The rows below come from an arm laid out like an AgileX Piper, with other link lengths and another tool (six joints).
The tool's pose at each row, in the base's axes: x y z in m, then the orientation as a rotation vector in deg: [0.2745 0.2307 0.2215 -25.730 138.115 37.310]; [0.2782 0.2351 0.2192 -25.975 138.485 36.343]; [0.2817 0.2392 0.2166 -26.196 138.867 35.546]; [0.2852 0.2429 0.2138 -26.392 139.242 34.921]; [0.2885 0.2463 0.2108 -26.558 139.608 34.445]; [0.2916 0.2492 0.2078 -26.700 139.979 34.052]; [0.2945 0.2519 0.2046 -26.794 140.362 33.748]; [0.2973 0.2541 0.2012 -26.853 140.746 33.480]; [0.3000 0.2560 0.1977 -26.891 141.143 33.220]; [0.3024 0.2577 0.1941 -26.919 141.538 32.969]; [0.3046 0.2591 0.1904 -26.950 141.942 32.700]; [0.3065 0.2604 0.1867 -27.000 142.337 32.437]
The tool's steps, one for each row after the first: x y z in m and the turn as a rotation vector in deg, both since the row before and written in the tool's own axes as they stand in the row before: [-0.0021 0.0012 0.0057 0.652 0.362 -0.307]; [-0.0018 0.0010 0.0056 0.535 0.380 -0.239]; [-0.0016 0.0006 0.0056 0.416 0.377 -0.178]; [-0.0013 0.0004 0.0054 0.314 0.369 -0.121]; [-0.0011 0.0001 0.0051 0.260 0.371 -0.081]; [-0.0008 0.0000 0.0050 0.207 0.372 -0.023]; [-0.0006 -0.0004 0.0049 0.189 0.365 0.010]; [-0.0004 -0.0007 0.0048 0.187 0.371 0.030]; [-0.0001 -0.0007 0.0046 0.182 0.367 0.038]; [0.0002 -0.0009 0.0044 0.194 0.376 0.035]; [0.0004 -0.0008 0.0043 0.184 0.374 0.021]
